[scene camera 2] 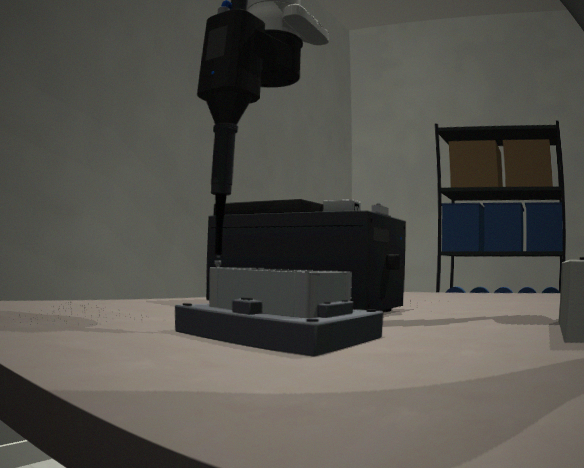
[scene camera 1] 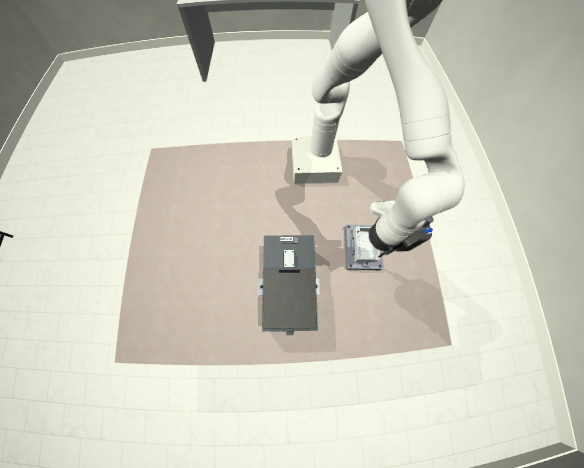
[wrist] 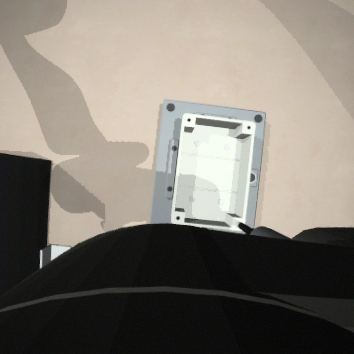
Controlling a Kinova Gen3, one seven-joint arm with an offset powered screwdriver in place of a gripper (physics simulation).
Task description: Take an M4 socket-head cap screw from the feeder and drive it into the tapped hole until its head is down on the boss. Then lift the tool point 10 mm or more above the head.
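My screwdriver (scene camera 2: 218, 254) (wrist: 241, 224) points down at one corner of a light box. A small bright screw (scene camera 2: 218, 262) shows at the end of its bit, upright, just above the box's rim. How far the screw is in the hole cannot be seen. The open box (scene camera 1: 357, 245) (scene camera 2: 260, 290) (wrist: 215, 170) has a holed boss in each corner; the bit covers the lower right one in the wrist view. The box sits on a grey fixture plate (scene camera 1: 350, 265) (scene camera 2: 240, 337) (wrist: 162, 200). The dark feeder (scene camera 1: 290, 300) (scene camera 2: 305, 245) (wrist: 22, 200) stands apart from the plate.
The arm's pale base (scene camera 1: 317, 176) stands behind the feeder and plate on the pinkish table top (scene camera 1: 200, 250). Low clamp blocks (scene camera 2: 247, 306) (scene camera 2: 335, 308) flank the box. A shelf rack (scene camera 2: 500, 193) with boxes stands in the background.
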